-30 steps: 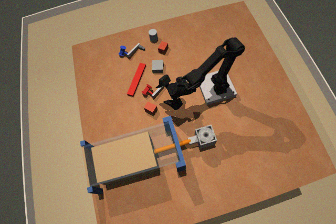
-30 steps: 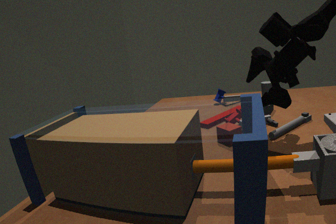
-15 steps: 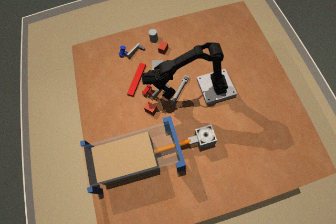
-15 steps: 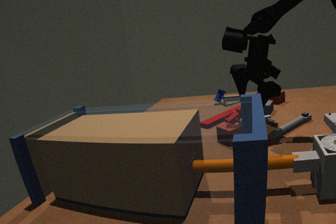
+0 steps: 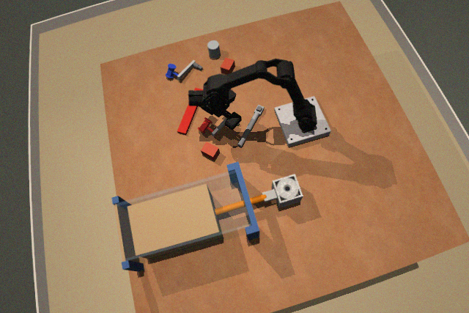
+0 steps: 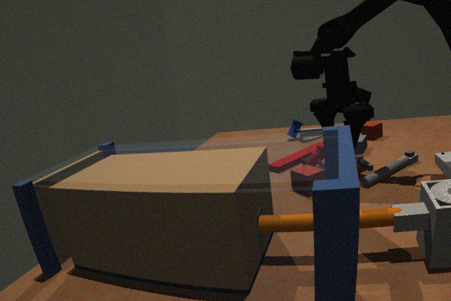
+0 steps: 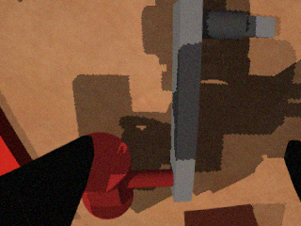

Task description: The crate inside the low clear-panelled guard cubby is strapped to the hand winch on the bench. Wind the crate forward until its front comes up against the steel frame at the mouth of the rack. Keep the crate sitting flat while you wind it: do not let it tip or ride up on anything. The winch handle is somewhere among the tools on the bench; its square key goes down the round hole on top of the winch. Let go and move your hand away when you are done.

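Now: gripper tip 2 cm short of the winch handle and 4 cm above it. Round my gripper tip: red knob 6 cm ahead, 4 cm below; long red bar 12 cm ahead, 12 cm to the right, 6 cm below; grey block 3 cm behind, 16 cm to the right, 5 cm below.
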